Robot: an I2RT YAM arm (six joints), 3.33 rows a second.
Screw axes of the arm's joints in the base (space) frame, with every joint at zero. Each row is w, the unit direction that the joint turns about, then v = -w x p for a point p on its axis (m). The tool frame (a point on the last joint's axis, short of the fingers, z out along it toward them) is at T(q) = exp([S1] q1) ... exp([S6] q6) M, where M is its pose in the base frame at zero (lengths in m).
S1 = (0, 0, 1, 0, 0, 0)
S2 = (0, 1, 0, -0.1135, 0, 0.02)
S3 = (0, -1, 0, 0.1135, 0, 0.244)
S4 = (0, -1, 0, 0.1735, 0, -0.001)
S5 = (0, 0, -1, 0, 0.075, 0)
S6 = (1, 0, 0, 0, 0.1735, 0)
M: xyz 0.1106 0 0.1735 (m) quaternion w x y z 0.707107 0 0.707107 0
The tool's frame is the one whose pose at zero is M.
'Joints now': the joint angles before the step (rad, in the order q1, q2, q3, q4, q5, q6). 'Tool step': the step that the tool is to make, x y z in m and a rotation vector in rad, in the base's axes. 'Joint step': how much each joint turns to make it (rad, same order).
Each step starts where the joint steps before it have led.
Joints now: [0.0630 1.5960 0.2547 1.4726 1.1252 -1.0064]
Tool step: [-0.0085 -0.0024 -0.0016 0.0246 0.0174 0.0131]
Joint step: [-0.0099 -0.0717 -0.0297 -0.1143 -0.0204 0.0628]
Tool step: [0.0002 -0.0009 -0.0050 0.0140 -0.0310 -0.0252]
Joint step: [-0.0025 0.0475 -0.0041 0.0609 0.0235 0.0248]
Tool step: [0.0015 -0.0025 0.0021 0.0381 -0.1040 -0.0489]
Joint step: [-0.0087 0.0220 0.0112 0.0504 0.0429 0.0724]
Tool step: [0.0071 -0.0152 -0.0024 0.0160 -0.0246 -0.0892]
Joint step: [-0.0656 0.0461 0.0361 0.0022 0.0251 0.0351]
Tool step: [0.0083 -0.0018 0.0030 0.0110 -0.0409 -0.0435]
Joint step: [-0.0046 0.0228 0.0405 0.0021 0.0400 0.0222]
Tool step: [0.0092 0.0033 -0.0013 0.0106 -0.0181 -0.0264]
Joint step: [0.0162 0.0383 0.0383 0.0000 0.0436 0.0188]
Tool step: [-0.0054 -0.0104 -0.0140 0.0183 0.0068 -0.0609]
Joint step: [-0.0419 0.0447 -0.0208 0.0014 0.0205 0.0590]
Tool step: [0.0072 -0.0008 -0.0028 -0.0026 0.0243 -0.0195]
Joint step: [-0.0010 0.0352 0.0298 -0.0005 0.0183 -0.0189]
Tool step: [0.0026 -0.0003 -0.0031 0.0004 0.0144 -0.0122]
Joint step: [-0.0002 0.0211 0.0107 -0.0003 0.0120 -0.0038]
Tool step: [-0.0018 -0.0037 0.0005 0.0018 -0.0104 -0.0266]
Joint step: [-0.0145 -0.0037 -0.0024 0.0007 0.0122 0.0084]
